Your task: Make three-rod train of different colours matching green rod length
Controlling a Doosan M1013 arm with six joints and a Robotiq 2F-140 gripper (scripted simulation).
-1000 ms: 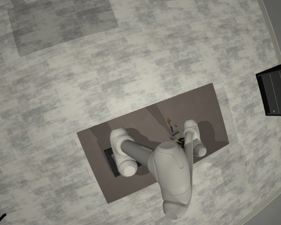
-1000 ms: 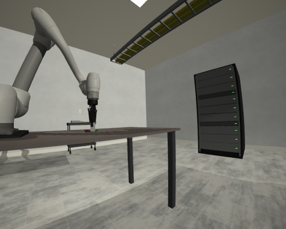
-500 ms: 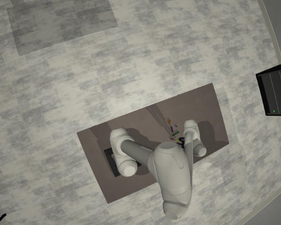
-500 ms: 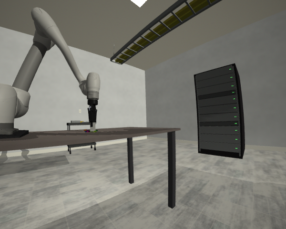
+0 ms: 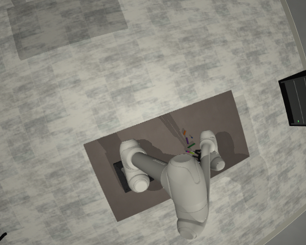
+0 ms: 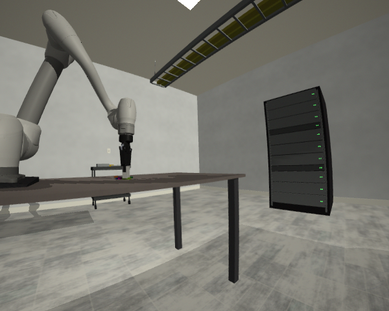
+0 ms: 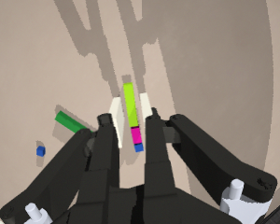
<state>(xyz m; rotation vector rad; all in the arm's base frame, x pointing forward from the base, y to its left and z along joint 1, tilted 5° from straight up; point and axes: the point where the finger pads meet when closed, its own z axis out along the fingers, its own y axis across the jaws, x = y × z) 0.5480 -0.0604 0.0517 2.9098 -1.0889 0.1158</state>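
My hand is 40 mm above the lime rod. From my hand the other things lie so: magenta rod 40 mm below, 30 mm behind, 20 mm to the left; purple rod 120 mm to the left, 40 mm below; green rod 60 mm to the left, 40 mm below, 20 mm ahead.
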